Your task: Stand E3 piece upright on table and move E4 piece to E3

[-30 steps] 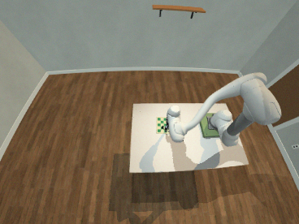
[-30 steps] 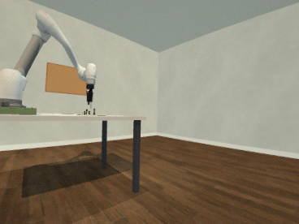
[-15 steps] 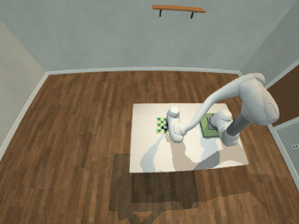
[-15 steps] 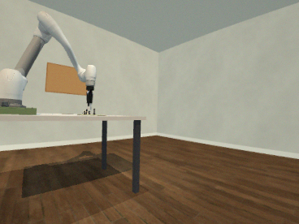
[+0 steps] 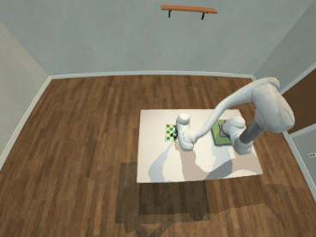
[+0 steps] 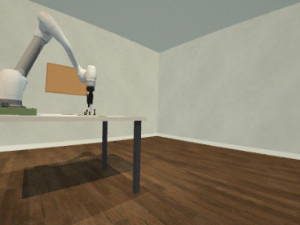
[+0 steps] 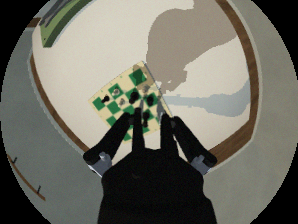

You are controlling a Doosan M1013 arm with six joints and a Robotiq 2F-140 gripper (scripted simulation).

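My gripper is now 60 mm above the dark piece. From my hand the other things lie so: green-and-white chessboard 80 mm below, 70 mm to the right, 10 mm ahead; then pale piece 50 mm below, 40 mm behind.
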